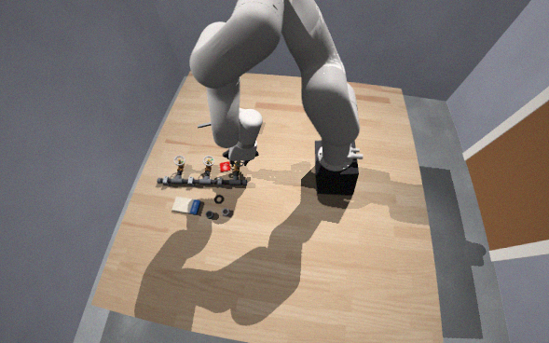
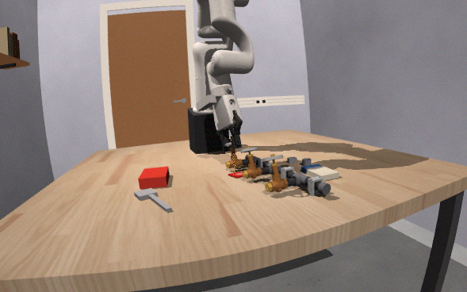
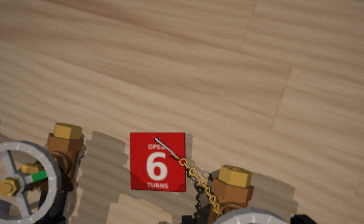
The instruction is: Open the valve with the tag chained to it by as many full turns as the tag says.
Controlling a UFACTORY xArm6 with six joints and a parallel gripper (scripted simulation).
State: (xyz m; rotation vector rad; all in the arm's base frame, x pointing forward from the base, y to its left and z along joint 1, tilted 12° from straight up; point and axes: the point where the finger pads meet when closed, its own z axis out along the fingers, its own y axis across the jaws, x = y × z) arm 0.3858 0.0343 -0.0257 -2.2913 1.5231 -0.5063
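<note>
The red tag lies 80 mm ahead of my hand, 10 mm to the right of it and 80 mm below it. Also, from my hand: grey hammer-like tool: 210 mm ahead, 240 mm to the right, 80 mm below; then grey box: 190 mm ahead, 210 mm to the left, 70 mm below; then red box: 50 mm ahead, 250 mm to the right, 70 mm below.
</note>
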